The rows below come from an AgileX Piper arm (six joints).
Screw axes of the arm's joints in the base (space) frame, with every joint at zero. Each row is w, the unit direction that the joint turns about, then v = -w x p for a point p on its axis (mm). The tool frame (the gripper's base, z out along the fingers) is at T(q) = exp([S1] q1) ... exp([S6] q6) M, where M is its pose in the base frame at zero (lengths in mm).
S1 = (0, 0, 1, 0.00, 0.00, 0.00)
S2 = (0, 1, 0, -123.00, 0.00, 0.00)
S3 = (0, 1, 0, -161.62, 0.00, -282.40)
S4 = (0.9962, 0, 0.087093, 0.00, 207.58, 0.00)
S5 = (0, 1, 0, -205.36, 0.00, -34.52)
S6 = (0.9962, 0, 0.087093, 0.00, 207.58, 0.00)
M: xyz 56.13 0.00 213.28 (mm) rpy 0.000 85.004 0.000 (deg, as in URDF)
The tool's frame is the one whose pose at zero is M.
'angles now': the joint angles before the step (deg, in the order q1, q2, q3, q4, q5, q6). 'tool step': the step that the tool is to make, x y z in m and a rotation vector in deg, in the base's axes. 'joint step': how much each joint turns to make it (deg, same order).
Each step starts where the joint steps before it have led.
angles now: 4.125, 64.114, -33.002, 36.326, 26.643, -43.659
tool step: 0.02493, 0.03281, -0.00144, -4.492, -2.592, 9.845
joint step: 8.537, 7.390, -4.756, -0.918, -4.296, -4.354
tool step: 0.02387, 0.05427, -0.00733, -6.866, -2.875, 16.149
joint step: 10.370, 9.914, -7.277, -1.832, -1.950, -8.024
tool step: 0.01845, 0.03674, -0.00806, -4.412, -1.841, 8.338
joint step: 5.329, 7.562, -6.416, -4.296, -0.744, -1.432
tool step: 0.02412, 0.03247, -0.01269, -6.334, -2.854, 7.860
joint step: 3.438, 8.423, -7.792, -8.364, 0.056, 0.170
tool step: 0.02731, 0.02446, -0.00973, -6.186, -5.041, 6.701
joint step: 1.662, 7.392, -8.022, -9.345, -0.287, -0.051
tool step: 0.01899, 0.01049, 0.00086, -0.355, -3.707, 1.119
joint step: -0.001, 3.437, -4.756, -2.574, -1.604, -0.005
